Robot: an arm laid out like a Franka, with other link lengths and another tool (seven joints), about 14 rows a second.
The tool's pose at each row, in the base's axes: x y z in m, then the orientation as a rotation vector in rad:
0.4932 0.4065 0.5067 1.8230 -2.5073 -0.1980
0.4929 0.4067 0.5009 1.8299 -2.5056 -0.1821
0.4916 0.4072 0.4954 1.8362 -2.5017 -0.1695
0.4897 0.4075 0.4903 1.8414 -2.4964 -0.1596
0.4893 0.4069 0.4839 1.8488 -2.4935 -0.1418
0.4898 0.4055 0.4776 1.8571 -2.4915 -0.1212
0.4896 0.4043 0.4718 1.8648 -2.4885 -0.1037
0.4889 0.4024 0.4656 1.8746 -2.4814 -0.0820
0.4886 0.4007 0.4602 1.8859 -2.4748 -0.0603
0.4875 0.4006 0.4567 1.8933 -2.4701 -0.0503
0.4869 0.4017 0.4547 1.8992 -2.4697 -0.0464
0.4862 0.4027 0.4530 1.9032 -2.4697 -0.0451
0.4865 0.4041 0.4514 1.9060 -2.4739 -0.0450
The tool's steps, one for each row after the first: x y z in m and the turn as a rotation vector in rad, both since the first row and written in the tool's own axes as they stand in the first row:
0.0002 -0.0004 0.0058 0.0093 0.0049 -0.0042
0.0004 0.0003 0.0114 0.0156 0.0101 -0.0087
0.0009 0.0016 0.0167 0.0196 0.0155 -0.0132
0.0019 0.0010 0.0230 0.0295 0.0216 -0.0180
0.0034 -0.0007 0.0291 0.0417 0.0277 -0.0230
0.0048 -0.0016 0.0348 0.0516 0.0334 -0.0280
0.0071 -0.0023 0.0408 0.0624 0.0424 -0.0355
0.0091 -0.0032 0.0461 0.0742 0.0503 -0.0437
0.0097 -0.0026 0.0497 0.0796 0.0539 -0.0492
0.0089 -0.0019 0.0518 0.0834 0.0530 -0.0525
0.0083 -0.0012 0.0536 0.0855 0.0517 -0.0547
0.0069 -0.0012 0.0553 0.0886 0.0477 -0.0548

